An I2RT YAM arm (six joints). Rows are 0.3 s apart.
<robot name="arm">
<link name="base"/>
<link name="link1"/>
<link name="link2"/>
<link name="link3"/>
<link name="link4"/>
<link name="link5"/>
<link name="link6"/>
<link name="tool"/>
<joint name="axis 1" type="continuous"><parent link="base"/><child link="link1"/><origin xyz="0 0 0.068" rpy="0 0 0"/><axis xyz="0 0 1"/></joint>
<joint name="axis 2" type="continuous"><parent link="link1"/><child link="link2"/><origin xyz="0.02 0.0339 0.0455" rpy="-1.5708 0 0"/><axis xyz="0 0 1"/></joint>
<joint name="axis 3" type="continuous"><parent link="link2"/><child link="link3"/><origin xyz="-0.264 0 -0.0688" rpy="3.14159 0 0"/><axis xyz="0 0 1"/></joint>
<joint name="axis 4" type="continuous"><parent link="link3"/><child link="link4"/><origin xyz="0.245 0.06 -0.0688" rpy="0 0 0"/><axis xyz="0 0 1"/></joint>
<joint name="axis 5" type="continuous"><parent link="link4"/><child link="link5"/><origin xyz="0.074 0.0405 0.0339" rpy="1.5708 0 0"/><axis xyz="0 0 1"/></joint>
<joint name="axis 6" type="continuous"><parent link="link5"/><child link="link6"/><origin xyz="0.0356 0 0.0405" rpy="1.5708 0 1.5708"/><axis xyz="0 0 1"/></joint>
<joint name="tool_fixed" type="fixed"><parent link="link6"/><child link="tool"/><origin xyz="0 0 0" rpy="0 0 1.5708"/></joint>
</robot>
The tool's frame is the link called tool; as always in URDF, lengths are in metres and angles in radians. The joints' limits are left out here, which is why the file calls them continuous.
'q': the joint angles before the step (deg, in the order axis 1, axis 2, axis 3, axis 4, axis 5, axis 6). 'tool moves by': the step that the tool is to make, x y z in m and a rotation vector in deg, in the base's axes. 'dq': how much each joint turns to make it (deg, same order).
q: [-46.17, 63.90, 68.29, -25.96, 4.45, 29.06]
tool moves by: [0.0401, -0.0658, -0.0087, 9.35, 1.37, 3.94]
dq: [-4.01, 17.55, 13.04, -3.39, -9.41, 1.28]
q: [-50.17, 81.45, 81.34, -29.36, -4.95, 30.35]
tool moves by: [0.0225, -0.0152, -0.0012, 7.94, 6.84, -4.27]
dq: [1.75, 8.85, 11.72, -13.21, 4.95, 3.41]
